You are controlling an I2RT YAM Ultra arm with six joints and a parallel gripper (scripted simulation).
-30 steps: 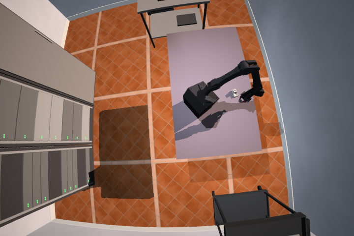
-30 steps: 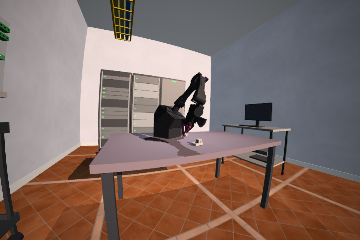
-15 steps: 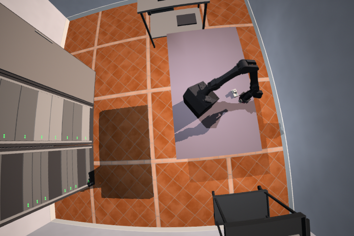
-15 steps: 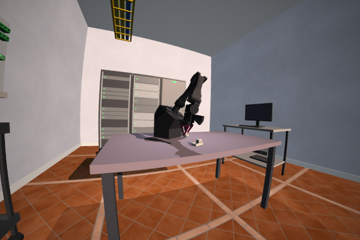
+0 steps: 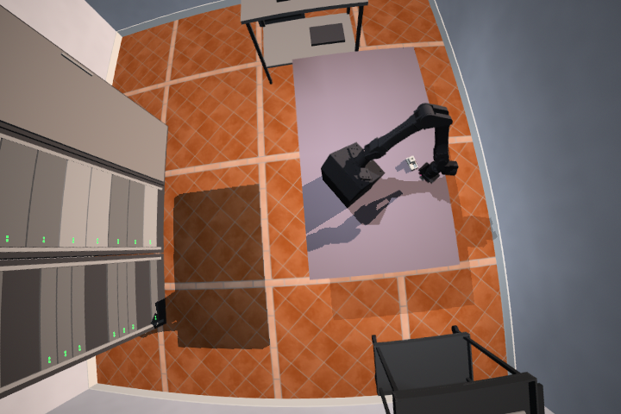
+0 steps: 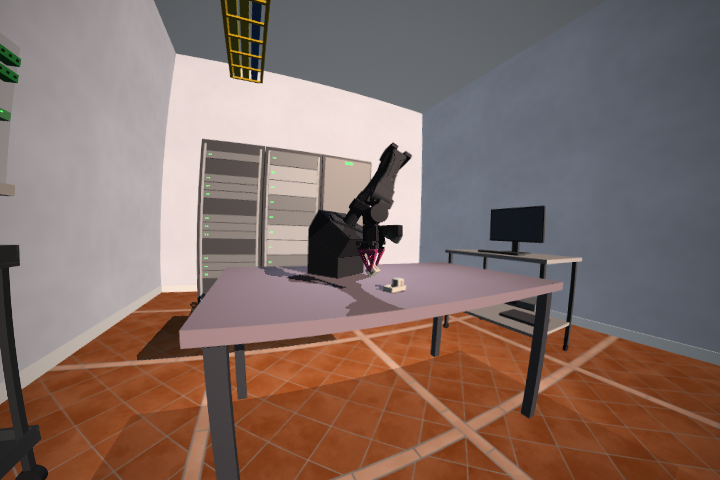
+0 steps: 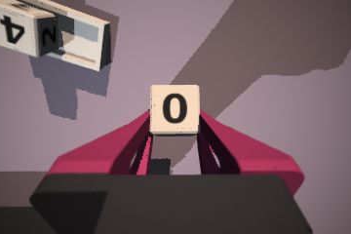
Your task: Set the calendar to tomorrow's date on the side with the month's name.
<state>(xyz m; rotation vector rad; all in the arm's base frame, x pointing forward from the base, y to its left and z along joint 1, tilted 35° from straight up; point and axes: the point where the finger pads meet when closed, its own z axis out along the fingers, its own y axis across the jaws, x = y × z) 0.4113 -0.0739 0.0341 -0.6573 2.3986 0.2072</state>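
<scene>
The cream digit cube is 10 mm below my hand. From my hand the other things lie so: cream tray (110 mm to the left, 80 mm below, 30 mm behind).
</scene>
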